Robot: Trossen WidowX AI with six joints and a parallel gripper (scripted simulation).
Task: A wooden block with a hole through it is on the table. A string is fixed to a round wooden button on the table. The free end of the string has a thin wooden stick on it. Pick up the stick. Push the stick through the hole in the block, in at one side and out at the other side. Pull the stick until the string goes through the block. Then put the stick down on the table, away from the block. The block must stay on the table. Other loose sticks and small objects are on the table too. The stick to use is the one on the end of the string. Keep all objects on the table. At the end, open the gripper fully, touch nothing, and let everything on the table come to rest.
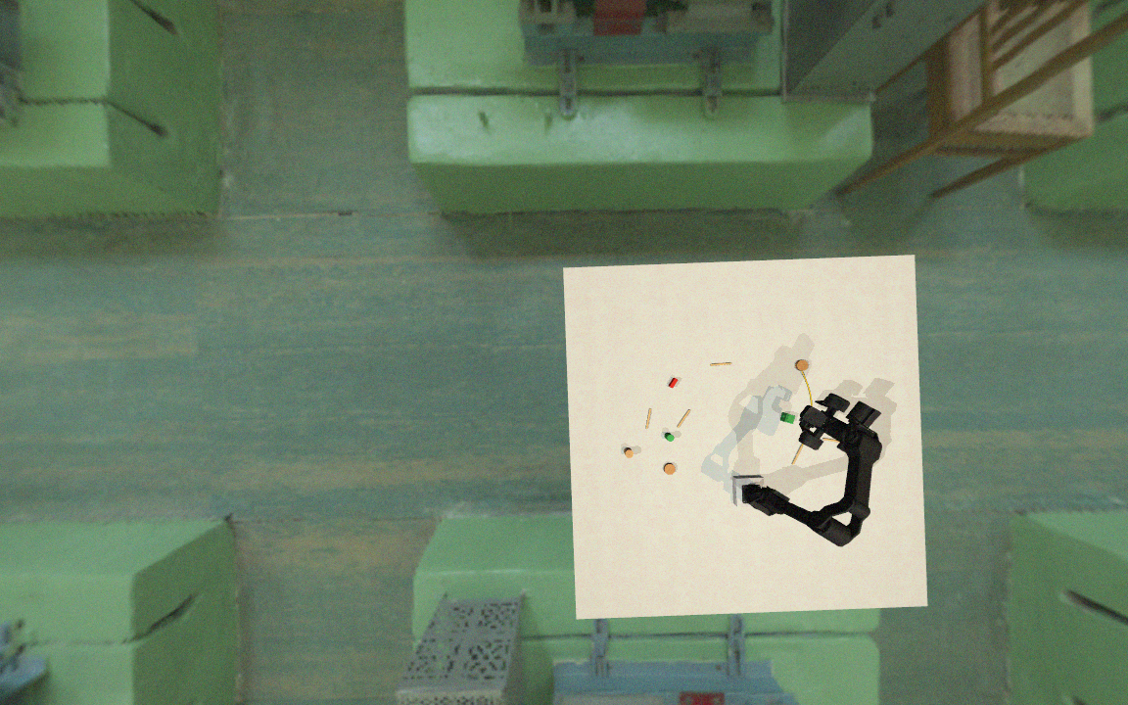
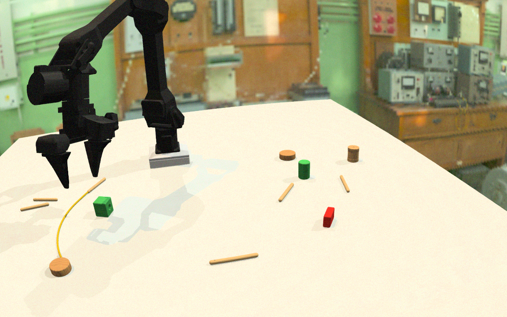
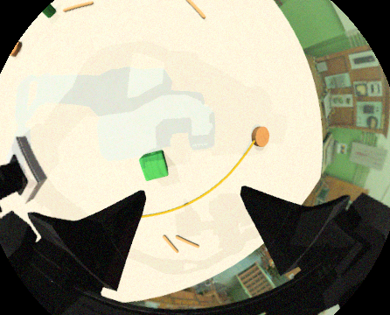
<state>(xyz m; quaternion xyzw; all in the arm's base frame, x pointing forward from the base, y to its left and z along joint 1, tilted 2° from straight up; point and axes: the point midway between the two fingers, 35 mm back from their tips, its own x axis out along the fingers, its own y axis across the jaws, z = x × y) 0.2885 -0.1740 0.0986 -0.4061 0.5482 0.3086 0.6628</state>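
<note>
The green block lies 30 mm behind my gripper tip, 30 mm to the left of it and 70 mm below it. Round my gripper tip: red block 110 mm ahead, 440 mm to the left, 70 mm below; then round wooden button 160 mm ahead, 30 mm to the right, 80 mm below; then thin wooden stick 160 mm behind, 20 mm to the right, 80 mm below.
</note>
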